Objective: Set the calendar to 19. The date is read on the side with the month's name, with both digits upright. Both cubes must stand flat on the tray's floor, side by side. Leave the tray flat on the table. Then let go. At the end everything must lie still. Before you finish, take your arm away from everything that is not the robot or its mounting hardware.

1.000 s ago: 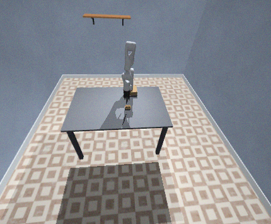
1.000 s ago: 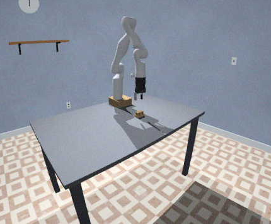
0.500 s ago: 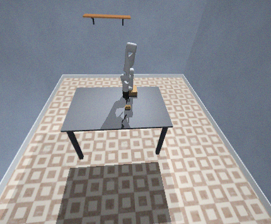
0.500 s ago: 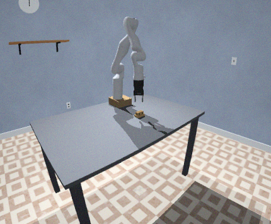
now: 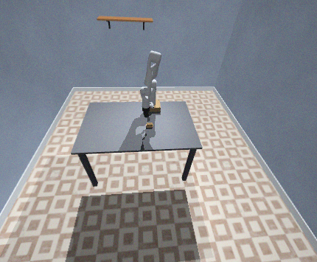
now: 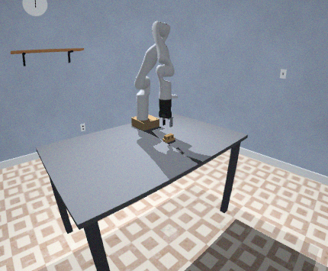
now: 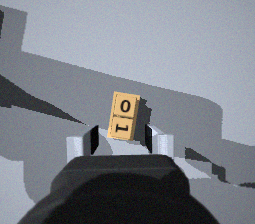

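My hand is 10 mm to the right of the wooden tray and 110 mm above it.
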